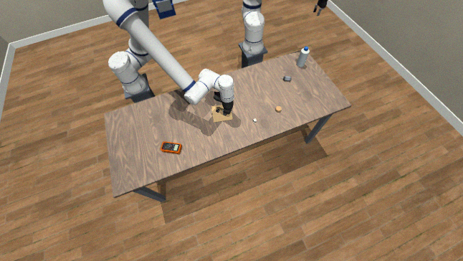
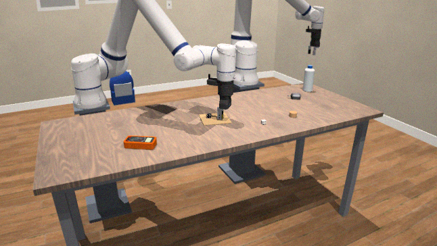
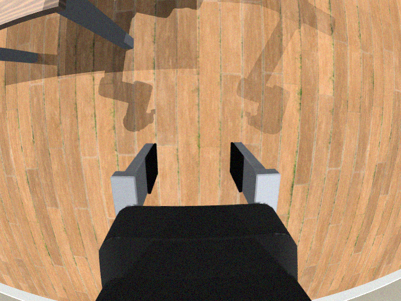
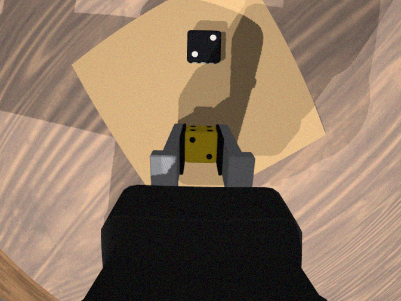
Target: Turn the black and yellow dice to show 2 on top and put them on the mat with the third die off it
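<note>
Now: right hand 1 cm above the yellow die. Round my right hand: black die 4 cm to the right, 4 cm behind, 1 cm below; then tan mat 2 cm to the right, 2 cm below, 2 cm behind; then white die 17 cm to the left, 14 cm ahead, 2 cm below.
</note>
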